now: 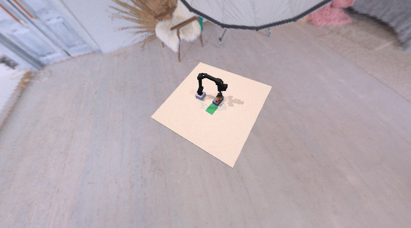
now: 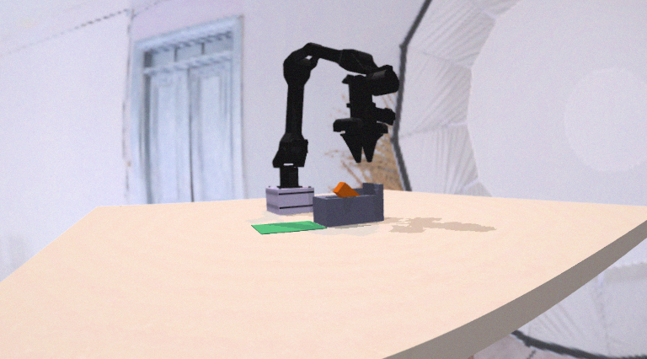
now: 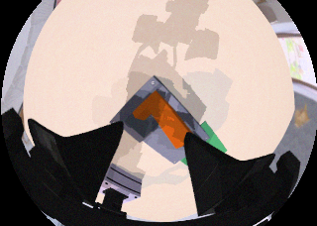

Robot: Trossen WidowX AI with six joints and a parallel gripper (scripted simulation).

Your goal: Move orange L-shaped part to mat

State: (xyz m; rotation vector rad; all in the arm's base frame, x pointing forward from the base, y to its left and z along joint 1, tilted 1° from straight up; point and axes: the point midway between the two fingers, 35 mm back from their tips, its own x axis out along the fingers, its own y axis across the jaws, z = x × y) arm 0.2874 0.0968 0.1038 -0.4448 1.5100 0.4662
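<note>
Right now my gripper tip is 100 mm above the orange L-shaped part, 20 mm to the left of it and 20 mm past it. From my gripper tip the other things lie so: green mat 190 mm to the right, 160 mm below, 20 mm behind.
</note>
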